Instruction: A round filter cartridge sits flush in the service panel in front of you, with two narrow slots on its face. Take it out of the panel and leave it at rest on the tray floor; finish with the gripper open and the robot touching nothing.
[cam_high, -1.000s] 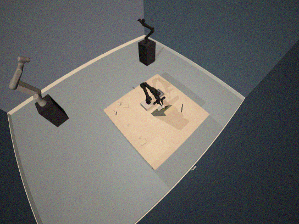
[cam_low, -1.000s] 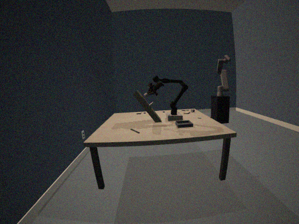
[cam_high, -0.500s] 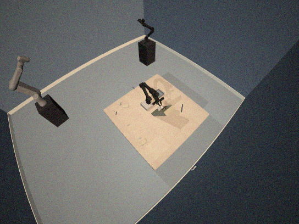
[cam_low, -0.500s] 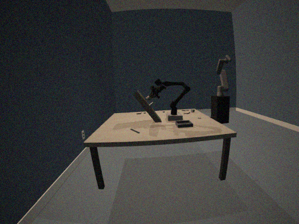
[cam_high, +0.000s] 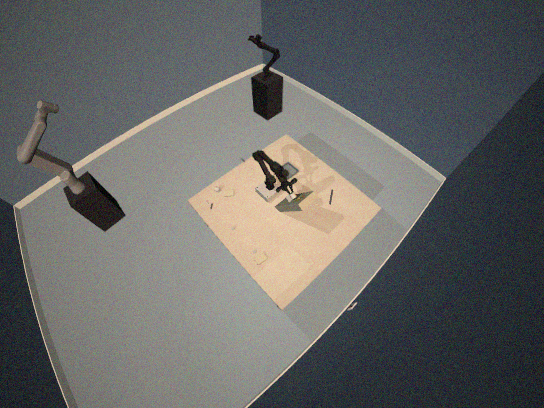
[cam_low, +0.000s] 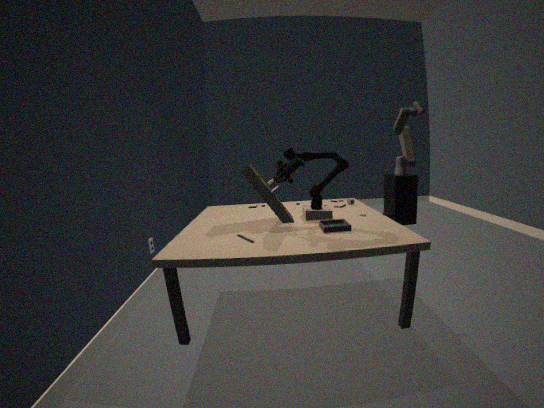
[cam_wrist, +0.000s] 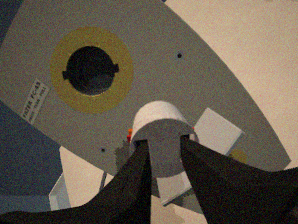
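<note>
Right now my gripper tip is 10 mm short of the round grey filter cartridge and 20 mm above it. From my gripper tip the other things lie so: dark tray 310 mm behind, 300 mm to the left, 240 mm below.
</note>
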